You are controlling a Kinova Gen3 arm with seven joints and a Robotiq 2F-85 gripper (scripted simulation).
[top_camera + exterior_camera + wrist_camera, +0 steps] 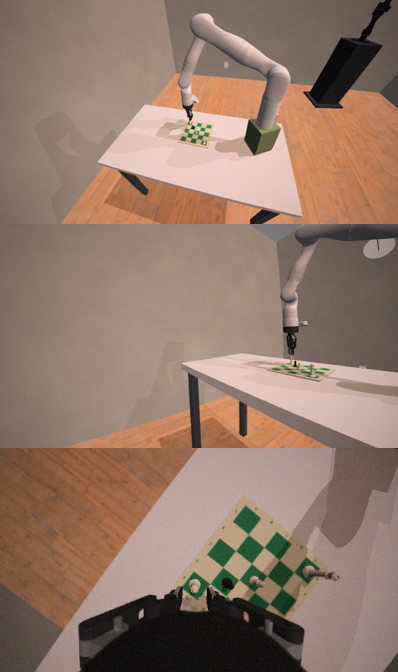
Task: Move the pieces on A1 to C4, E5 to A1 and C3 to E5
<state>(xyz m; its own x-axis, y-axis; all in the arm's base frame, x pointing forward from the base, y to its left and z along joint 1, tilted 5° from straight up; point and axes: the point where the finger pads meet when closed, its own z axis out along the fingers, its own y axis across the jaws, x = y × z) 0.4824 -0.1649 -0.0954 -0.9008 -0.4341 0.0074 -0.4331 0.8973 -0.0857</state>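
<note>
The chessboard lies 6 cm behind my hand, 9 cm to the left of it and 7 cm below it. Round my hand: black pawn: 3 cm behind, 5 cm to the left, 6 cm below; then tall white piece: 12 cm behind, 18 cm to the left, 4 cm below.
</note>
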